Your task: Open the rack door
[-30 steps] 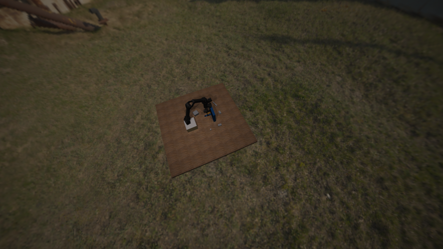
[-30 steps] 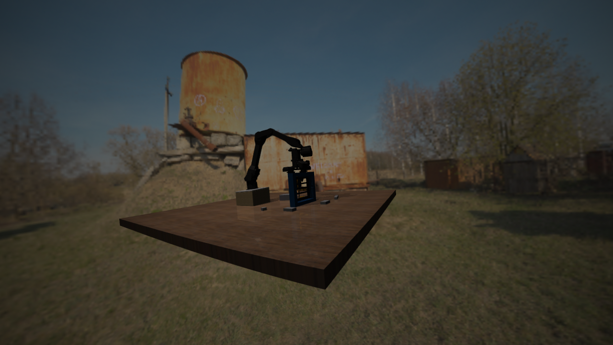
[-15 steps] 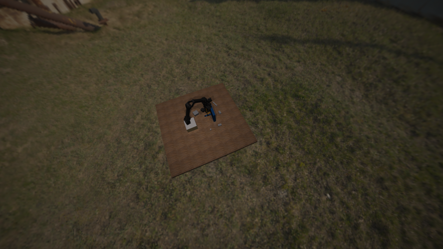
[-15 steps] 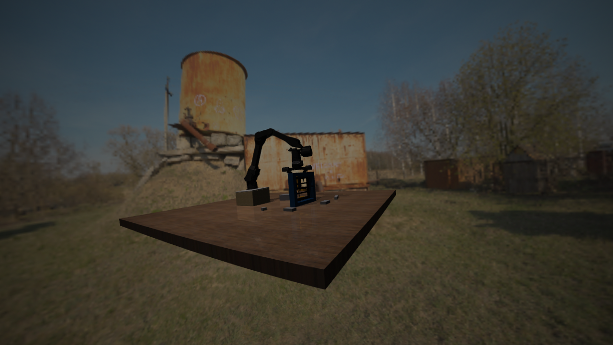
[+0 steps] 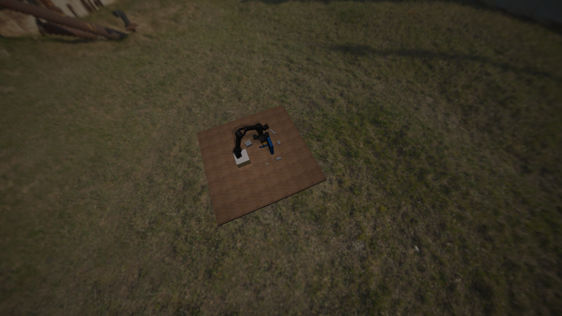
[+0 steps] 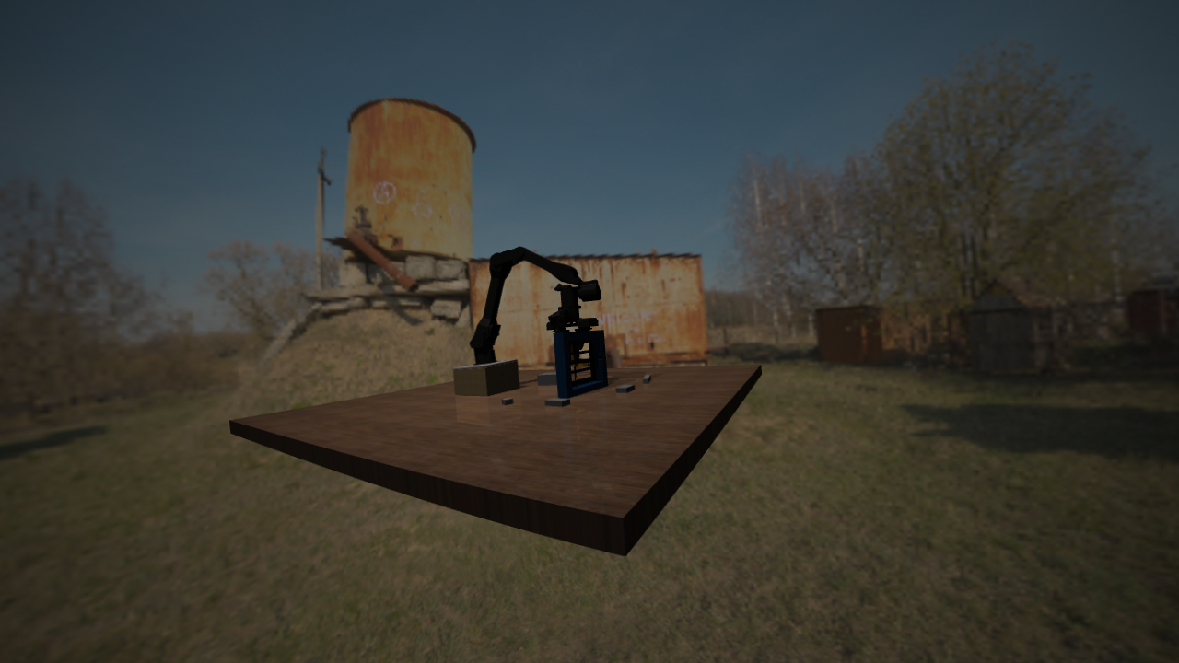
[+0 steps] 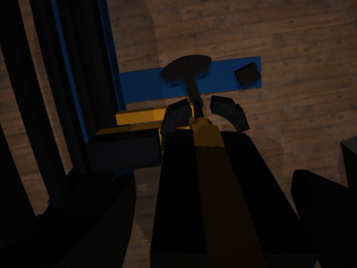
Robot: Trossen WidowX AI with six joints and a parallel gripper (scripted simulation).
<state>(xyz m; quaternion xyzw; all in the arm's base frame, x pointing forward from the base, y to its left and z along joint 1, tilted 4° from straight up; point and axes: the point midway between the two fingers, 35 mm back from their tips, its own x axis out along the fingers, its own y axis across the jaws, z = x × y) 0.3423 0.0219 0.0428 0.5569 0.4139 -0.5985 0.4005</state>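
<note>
Now: the door handle 20 mm below my gripper tip and 10 mm to the right of it.
</note>
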